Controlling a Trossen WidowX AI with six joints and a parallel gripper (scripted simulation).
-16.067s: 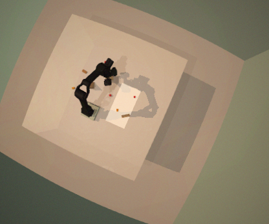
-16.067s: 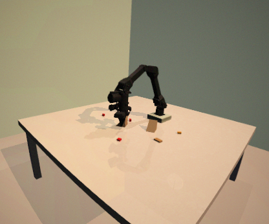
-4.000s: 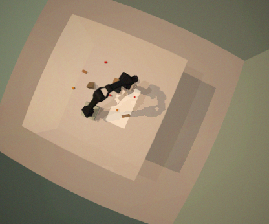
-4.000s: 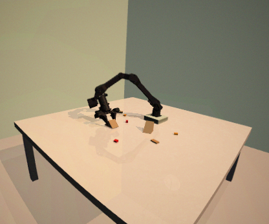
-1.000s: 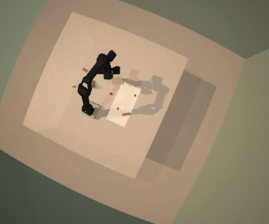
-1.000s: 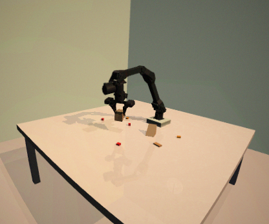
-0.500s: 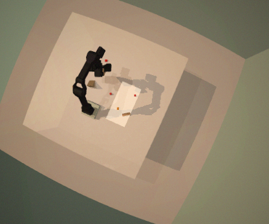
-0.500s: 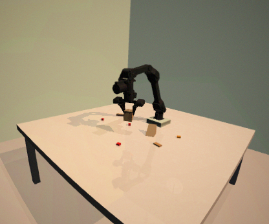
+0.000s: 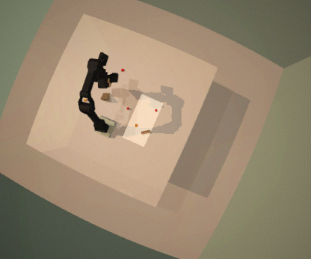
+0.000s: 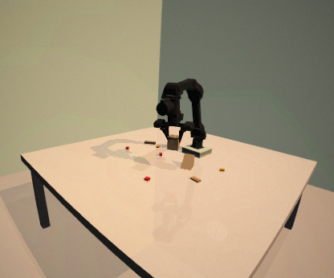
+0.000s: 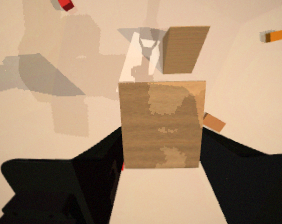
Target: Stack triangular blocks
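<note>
Now: gripper tip 15 cm to the right of the brown piece, 15 cm above it and 1 cm past it. Round my gripper tip: wooden triangular block 1 cm ahead, 1 cm above.
</note>
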